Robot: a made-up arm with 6 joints.
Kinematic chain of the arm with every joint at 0, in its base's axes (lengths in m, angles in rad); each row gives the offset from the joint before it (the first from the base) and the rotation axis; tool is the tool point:
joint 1: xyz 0 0 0.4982 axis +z
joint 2: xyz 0 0 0 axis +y
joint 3: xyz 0 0 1.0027 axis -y
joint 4: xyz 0 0 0 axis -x
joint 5: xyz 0.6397 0 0 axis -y
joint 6: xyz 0 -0.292 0 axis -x
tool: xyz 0 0 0
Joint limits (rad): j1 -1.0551..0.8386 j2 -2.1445..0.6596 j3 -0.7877..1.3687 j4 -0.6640..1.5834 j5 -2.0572..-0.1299 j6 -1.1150..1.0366
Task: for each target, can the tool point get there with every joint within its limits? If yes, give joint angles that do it. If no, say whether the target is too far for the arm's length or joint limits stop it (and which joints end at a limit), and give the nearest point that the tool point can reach.
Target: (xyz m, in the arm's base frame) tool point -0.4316 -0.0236 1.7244
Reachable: yes | joints -0.1904 -0.8899 -0.2656 1.2034 -1.2158 -0.2861
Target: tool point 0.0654 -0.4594 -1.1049
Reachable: no: joint limits stop it (at a limit: joint 1, joint 2, joint 3) | nearest point -0.8311 -1.0502 -0.5389 | short by 1.214 m
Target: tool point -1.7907 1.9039 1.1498
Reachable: no: too far | nearest point -1.1340 1.2057 0.9109 | short by 0.988 m
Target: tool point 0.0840 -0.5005 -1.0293
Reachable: no: joint limits stop it (at a limit: joint 1, joint 2, joint 3) | nearest point -0.8214 -1.0613 -0.5344 | short by 1.174 m
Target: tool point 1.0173 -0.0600 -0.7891
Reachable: no: joint limits stop it (at a limit: joint 2, joint 4) | nearest point 0.7611 -0.0449 0.6356 | short by 1.448 m
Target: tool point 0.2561 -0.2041 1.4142
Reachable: yes | joints 0.4072 -0.5056 -0.3781 -0.1475 -1.1960 0.1964
